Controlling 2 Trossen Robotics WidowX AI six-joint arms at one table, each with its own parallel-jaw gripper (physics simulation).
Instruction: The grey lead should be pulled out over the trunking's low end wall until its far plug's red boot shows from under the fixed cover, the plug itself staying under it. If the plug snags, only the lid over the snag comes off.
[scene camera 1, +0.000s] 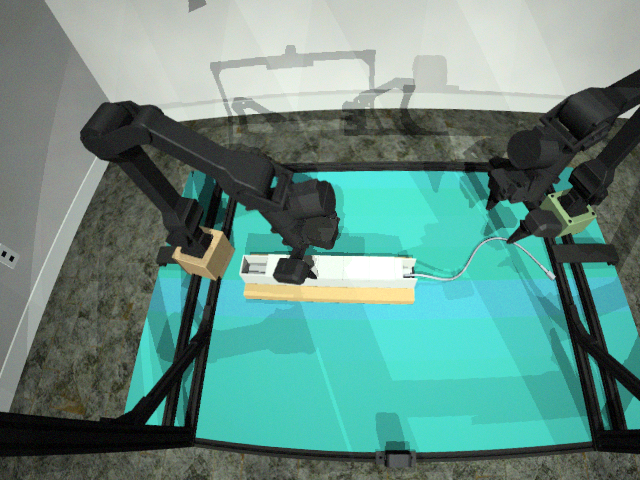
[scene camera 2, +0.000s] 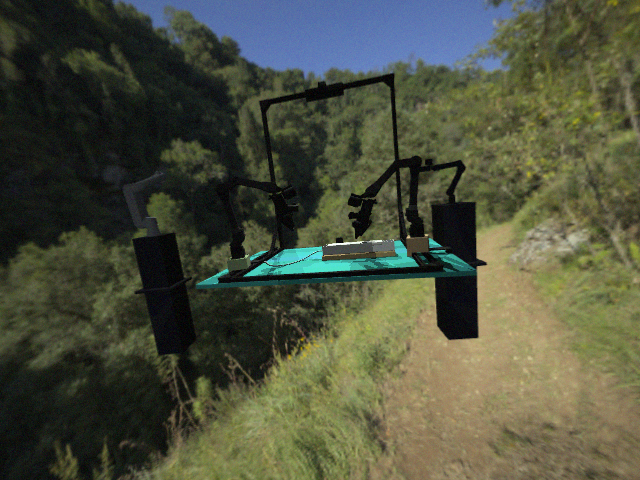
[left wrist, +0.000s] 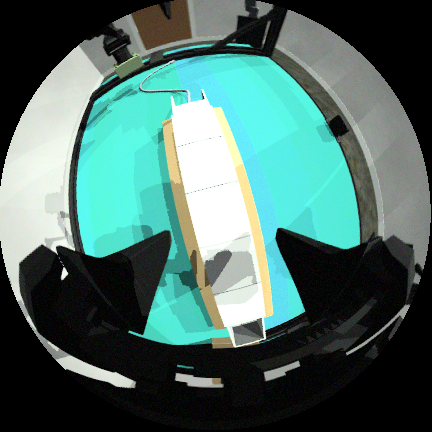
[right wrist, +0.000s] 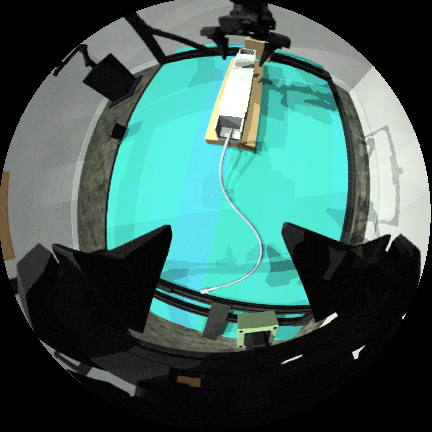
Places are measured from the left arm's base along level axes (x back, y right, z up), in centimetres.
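Pixels of known places: left gripper, fingertip midpoint: (scene camera 1: 321, 260) (scene camera 2: 358, 237) (left wrist: 224, 235) (right wrist: 241, 61); right gripper, fingertip midpoint: (scene camera 1: 497, 225) (scene camera 2: 293, 228) (right wrist: 228, 229); left arm's base, origin of the base link: (scene camera 1: 196, 244) (scene camera 2: 417, 236) (right wrist: 260, 38); right arm's base, origin of the base link: (scene camera 1: 572, 205) (scene camera 2: 238, 257) (left wrist: 124, 59) (right wrist: 256, 337).
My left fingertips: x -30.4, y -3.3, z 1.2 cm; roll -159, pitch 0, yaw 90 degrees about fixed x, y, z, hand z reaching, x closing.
For each thing: its top centre in the pictures, then the offset to it from my left fingertips.
- White trunking, middle of its top: (left wrist: 220, 222) (scene camera 1: 326, 266) (right wrist: 241, 72) (scene camera 2: 357, 242) dx -0.9, dy -0.1, dz -3.0 cm
- plug, middle of its top: (right wrist: 203, 291) (scene camera 1: 551, 274) dx -54.3, dy -14.9, dz -9.8 cm
White trunking (scene camera 1: 361, 283) (scene camera 2: 356, 248) lies on a tan base, topped by several flush white panels (left wrist: 207, 165) (right wrist: 237, 90). Which one is the fixed cover I cannot tell. The grey lead (scene camera 1: 449, 279) (left wrist: 155, 90) (right wrist: 222, 175) leaves the open end over the low end wall and curves across the table to its pale near plug (scene camera 1: 551, 276) (right wrist: 205, 291). No red boot shows; the far plug is hidden. My left gripper (scene camera 1: 310, 260) (left wrist: 224, 235) is open and empty above the panels near the other end. My right gripper (scene camera 1: 499, 225) (right wrist: 228, 229) is open, apart from the lead.
The tan arm mount (scene camera 1: 219, 253) stands beyond the trunking's far end from the lead. The green arm mount (scene camera 1: 578, 222) (left wrist: 129, 66) (right wrist: 257, 321) stands near the near plug. Black frame rails (scene camera 1: 204, 330) run along the table's sides. A small black box (scene camera 1: 398, 458) sits at the front edge.
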